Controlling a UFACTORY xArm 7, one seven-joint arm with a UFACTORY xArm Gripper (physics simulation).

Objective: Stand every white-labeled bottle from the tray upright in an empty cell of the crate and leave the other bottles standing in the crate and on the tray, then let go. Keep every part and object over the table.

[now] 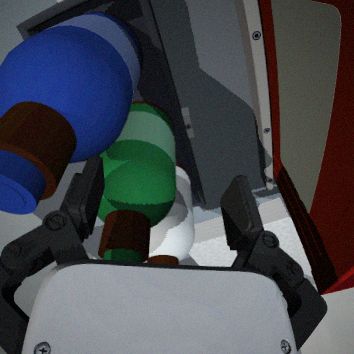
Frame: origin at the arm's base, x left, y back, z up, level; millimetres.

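Seen in the pictures: gripper, fingertip midpoint: (pixel 167 178).
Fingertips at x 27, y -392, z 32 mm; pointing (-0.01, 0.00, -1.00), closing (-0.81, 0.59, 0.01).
Note:
Pixels of each thing's top centre, then the offset from my fingertips to it. "spot": a spot on its surface instead.
- blue bottle, surface spot: (pixel 65 80) spot: dx +9, dy -80, dz +6 mm
- green bottle, top centre: (pixel 121 270) dx +42, dy +17, dz +50 mm
- white bottle, top centre: (pixel 162 295) dx +56, dy +104, dz +50 mm
- dark tray, surface spot: (pixel 160 80) spot: dx -3, dy -25, dz -105 mm
- red crate, surface spot: (pixel 345 150) spot: dx -96, dy -8, dz +26 mm
- crate's side with a pale panel, surface spot: (pixel 305 75) spot: dx -97, dy -27, dz -18 mm
- light metal strip with screws, surface spot: (pixel 262 95) spot: dx -87, dy +15, dz -80 mm
My gripper (pixel 167 178) is open and empty, its fingers wide apart. A blue bottle (pixel 65 80) with a pale band, brown collar and blue cap is at upper left, beyond the left finger. A green bottle (pixel 140 185) with a paler band and brown collar shows between the fingers, nearer the left one. A white bottle (pixel 180 230) stands partly hidden behind the green one; its brown collar shows at the palm's edge, its cap is hidden. The bottles are at the dark tray (pixel 160 80). The red crate (pixel 345 150) is at right; its cells do not show.
The crate's side with a pale panel (pixel 305 75) rises close beyond the right finger. A light metal strip with screws (pixel 262 95) runs between the tray and the crate. A pale speckled surface shows under the right finger.

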